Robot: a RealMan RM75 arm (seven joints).
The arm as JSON. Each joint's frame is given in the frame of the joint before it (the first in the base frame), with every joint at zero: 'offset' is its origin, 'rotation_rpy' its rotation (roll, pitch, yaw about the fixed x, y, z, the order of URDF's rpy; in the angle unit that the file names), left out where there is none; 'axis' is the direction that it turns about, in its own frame. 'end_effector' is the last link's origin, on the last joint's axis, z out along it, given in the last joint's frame.
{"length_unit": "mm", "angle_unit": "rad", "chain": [
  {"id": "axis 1", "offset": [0.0, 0.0, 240.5], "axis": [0.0, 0.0, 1.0]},
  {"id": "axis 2", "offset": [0.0, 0.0, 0.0], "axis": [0.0, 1.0, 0.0]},
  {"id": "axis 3", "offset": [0.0, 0.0, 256.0], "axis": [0.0, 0.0, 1.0]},
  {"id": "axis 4", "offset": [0.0, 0.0, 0.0], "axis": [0.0, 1.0, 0.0]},
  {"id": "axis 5", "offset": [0.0, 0.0, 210.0], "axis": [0.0, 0.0, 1.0]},
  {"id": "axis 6", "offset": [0.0, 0.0, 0.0], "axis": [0.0, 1.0, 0.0]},
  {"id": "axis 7", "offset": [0.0, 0.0, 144.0], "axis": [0.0, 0.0, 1.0]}
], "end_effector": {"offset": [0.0, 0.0, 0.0]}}
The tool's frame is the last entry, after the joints.
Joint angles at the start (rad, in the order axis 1, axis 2, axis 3, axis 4, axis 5, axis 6, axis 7):
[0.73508, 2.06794, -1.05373, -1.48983, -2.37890, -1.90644, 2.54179]
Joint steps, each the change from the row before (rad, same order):
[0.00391, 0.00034, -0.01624, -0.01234, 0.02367, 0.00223, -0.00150]
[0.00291, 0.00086, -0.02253, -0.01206, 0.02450, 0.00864, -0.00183]
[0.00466, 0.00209, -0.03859, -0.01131, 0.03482, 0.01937, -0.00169]
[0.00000, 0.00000, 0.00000, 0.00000, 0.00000, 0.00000, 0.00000]
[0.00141, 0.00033, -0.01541, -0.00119, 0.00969, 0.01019, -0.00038]
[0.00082, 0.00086, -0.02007, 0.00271, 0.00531, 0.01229, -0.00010]
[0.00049, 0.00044, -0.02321, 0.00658, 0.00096, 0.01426, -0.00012]
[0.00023, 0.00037, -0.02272, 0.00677, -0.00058, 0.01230, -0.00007]
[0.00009, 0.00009, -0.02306, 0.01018, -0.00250, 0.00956, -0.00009]
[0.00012, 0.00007, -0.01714, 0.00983, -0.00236, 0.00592, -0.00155]
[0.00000, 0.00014, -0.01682, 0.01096, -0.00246, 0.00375, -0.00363]
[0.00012, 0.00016, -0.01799, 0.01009, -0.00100, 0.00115, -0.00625]
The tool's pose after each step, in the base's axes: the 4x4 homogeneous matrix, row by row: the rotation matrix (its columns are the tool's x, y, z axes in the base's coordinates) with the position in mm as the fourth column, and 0 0 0 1 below. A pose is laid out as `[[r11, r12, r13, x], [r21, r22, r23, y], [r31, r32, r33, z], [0, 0, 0, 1]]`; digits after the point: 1 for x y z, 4 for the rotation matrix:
[[0.8087, -0.5684, 0.1517, 109.2], [-0.5864, -0.7994, 0.1309, 347.1], [0.0469, -0.1948, -0.9797, 58.8], [0, 0, 0, 1]]
[[0.8296, -0.5412, 0.1374, 101.5], [-0.5567, -0.8210, 0.1268, 345.6], [0.0442, -0.1817, -0.9824, 55.8], [0, 0, 0, 1]]
[[0.8567, -0.5023, 0.1172, 90.4], [-0.5141, -0.8497, 0.1168, 343.5], [0.0409, -0.1603, -0.9862, 49.4], [0, 0, 0, 1]]
[[0.8567, -0.5023, 0.1172, 90.4], [-0.5141, -0.8497, 0.1168, 343.5], [0.0409, -0.1603, -0.9862, 49.4], [0, 0, 0, 1]]
[[0.8645, -0.4900, 0.1123, 87.1], [-0.5010, -0.8579, 0.1140, 343.0], [0.0405, -0.1548, -0.9871, 46.8], [0, 0, 0, 1]]
[[0.8704, -0.4794, 0.1126, 84.7], [-0.4903, -0.8647, 0.1089, 342.6], [0.0452, -0.1500, -0.9876, 42.8], [0, 0, 0, 1]]
[[0.8743, -0.4707, 0.1183, 83.4], [-0.4823, -0.8699, 0.1031, 342.5], [0.0544, -0.1472, -0.9876, 38.1], [0, 0, 0, 1]]
[[0.8774, -0.4629, 0.1260, 82.7], [-0.4753, -0.8745, 0.0965, 342.1], [0.0655, -0.1446, -0.9873, 33.4], [0, 0, 0, 1]]
[[0.8783, -0.4579, 0.1376, 83.0], [-0.4712, -0.8778, 0.0862, 341.5], [0.0814, -0.1405, -0.9867, 28.4], [0, 0, 0, 1]]
[[0.8784, -0.4546, 0.1477, 83.8], [-0.4684, -0.8802, 0.0762, 340.9], [0.0953, -0.1361, -0.9861, 24.5], [0, 0, 0, 1]]
[[0.8784, -0.4508, 0.1589, 85.1], [-0.4648, -0.8831, 0.0639, 340.0], [0.1115, -0.1300, -0.9852, 20.5], [0, 0, 0, 1]]
[[0.8799, -0.4435, 0.1707, 86.2], [-0.4571, -0.8881, 0.0487, 338.5], [0.1300, -0.1208, -0.9841, 16.3], [0, 0, 0, 1]]

